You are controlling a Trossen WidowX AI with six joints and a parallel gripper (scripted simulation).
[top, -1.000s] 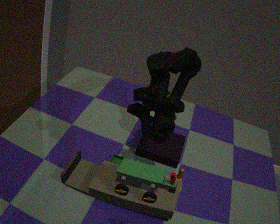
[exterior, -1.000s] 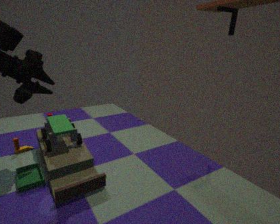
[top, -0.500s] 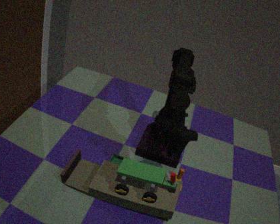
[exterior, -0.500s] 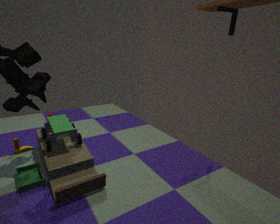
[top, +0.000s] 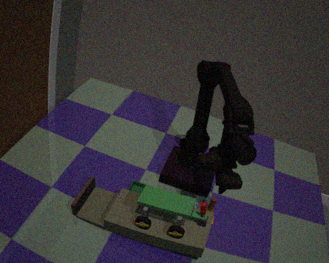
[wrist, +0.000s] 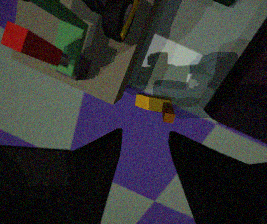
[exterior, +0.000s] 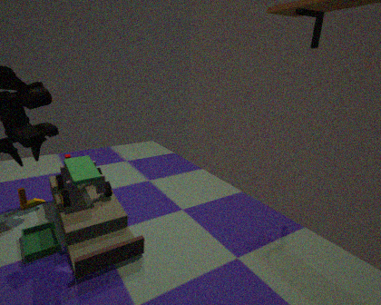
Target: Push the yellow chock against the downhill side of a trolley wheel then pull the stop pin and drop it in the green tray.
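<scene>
Now: gripper tip 12 cm above the yellow chock, 1 cm to the right of it and 1 cm past it. From my gripper tip the other things lie so: red-headed stop pin (10 cm ahead, 3 cm to the right, 2 cm below); then raised lip (39 cm to the right, 11 cm below, 11 cm ahead); then trolley (13 cm to the right, 12 cm ahead, 4 cm below).
</scene>
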